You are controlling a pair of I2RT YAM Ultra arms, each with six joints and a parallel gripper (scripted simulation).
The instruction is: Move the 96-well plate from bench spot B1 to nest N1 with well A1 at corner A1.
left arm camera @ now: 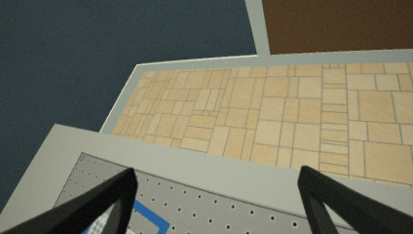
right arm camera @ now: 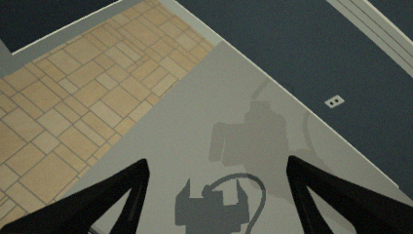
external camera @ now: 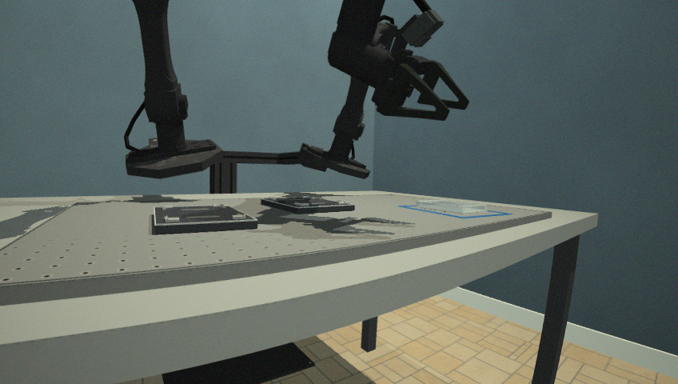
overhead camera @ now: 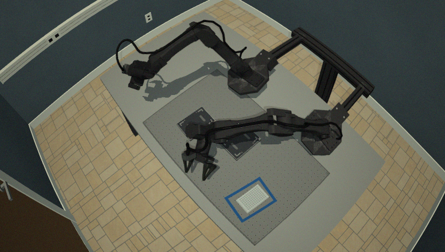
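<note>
My left hand is 130 mm past the 96-well plate, 220 mm to the right of it and 160 mm above it. From my left hand the other things lie so: A1 label: 370 mm behind, 30 mm to the left, 150 mm below.
</note>
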